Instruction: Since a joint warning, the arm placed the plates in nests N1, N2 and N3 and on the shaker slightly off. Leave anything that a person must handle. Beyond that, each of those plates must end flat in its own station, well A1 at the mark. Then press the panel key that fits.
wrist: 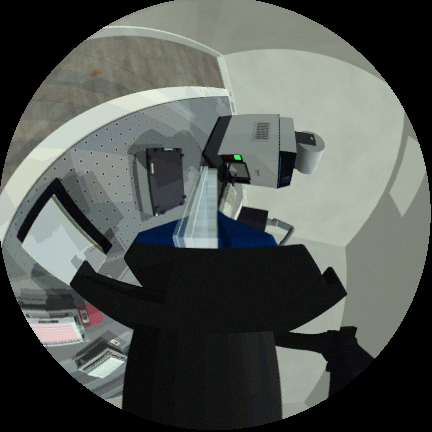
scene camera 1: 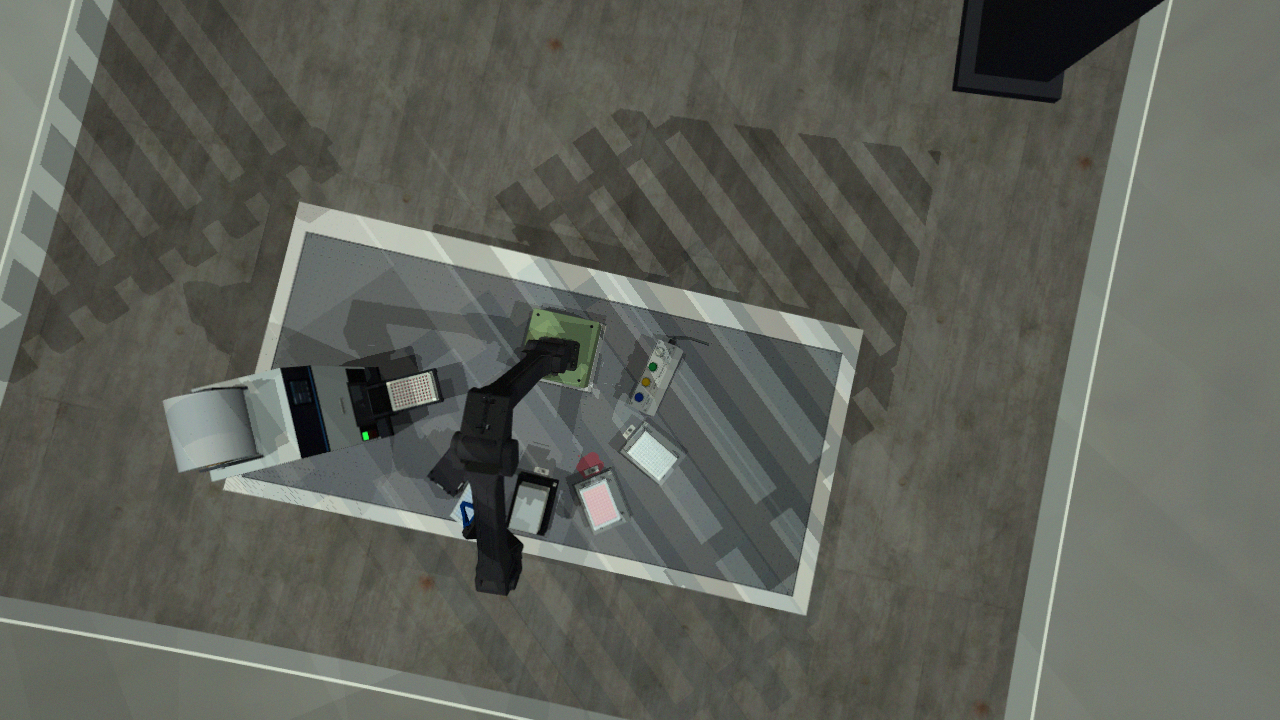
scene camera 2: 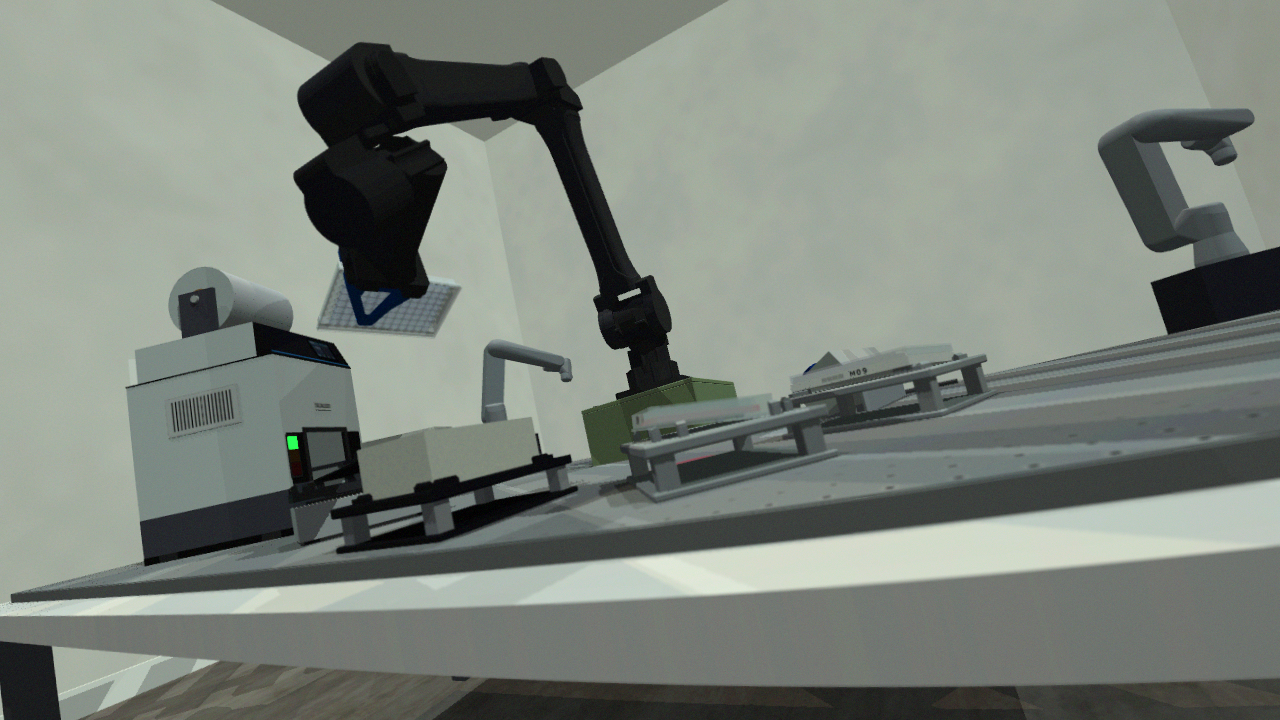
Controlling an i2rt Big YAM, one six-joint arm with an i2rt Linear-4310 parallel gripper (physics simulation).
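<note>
My gripper (scene camera 1: 467, 514) (scene camera 2: 366, 315) (wrist: 209, 216), with blue fingers, is shut on a clear well plate (scene camera 2: 435, 308) (wrist: 200, 215), held tilted high above the table. Below it in the wrist view is a dark, flat-topped device (wrist: 167, 182), seemingly the shaker. A pale block (scene camera 1: 529, 505) (scene camera 2: 447, 454) (wrist: 62, 240) sits in a black nest. A pink plate (scene camera 1: 599, 501) (wrist: 55, 334) and a white plate (scene camera 1: 651, 452) (wrist: 104, 366) sit in grey nests. Nest labels and A1 marks are unreadable. The key panel (scene camera 1: 657, 377) shows green, yellow and blue keys.
The white machine (scene camera 1: 268, 416) (scene camera 2: 214, 465) (wrist: 250, 145) has a roll on top, a lit green light and a plate (scene camera 1: 411, 391) (wrist: 228, 200) on its tray. A red patch (scene camera 1: 588, 462) (wrist: 94, 315) lies by the pink plate's nest. The arm stands on a green base (scene camera 1: 547, 324) (scene camera 2: 707, 392).
</note>
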